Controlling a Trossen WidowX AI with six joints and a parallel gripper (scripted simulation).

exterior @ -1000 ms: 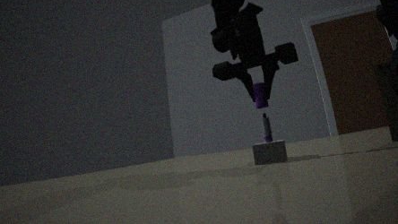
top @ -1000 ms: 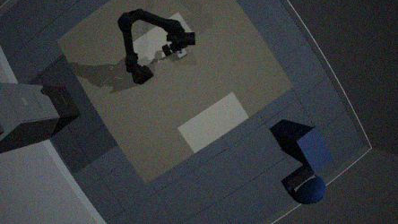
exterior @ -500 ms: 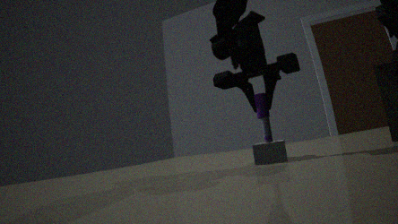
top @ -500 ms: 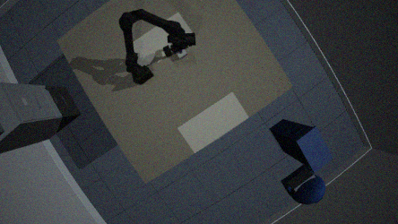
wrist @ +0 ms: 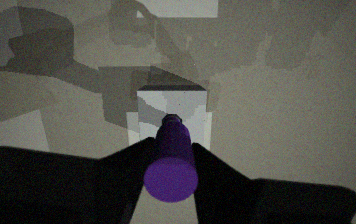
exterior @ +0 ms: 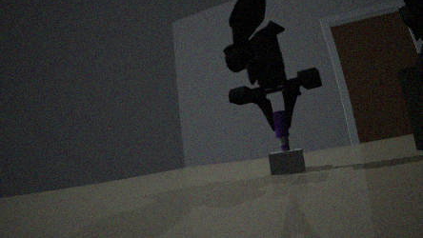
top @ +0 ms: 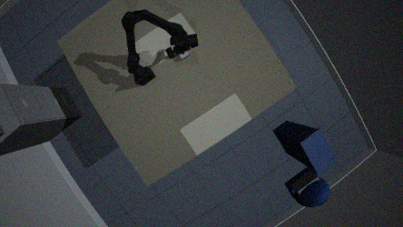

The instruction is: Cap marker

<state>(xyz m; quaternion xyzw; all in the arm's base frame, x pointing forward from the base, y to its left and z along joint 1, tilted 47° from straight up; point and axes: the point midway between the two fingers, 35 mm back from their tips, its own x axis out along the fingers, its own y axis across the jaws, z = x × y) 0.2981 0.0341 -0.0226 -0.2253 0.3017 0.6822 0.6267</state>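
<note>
The grey holder block is 6 cm below my gripper tip. The rest, counted from my gripper tip: purple cap: 1 cm above.
</note>
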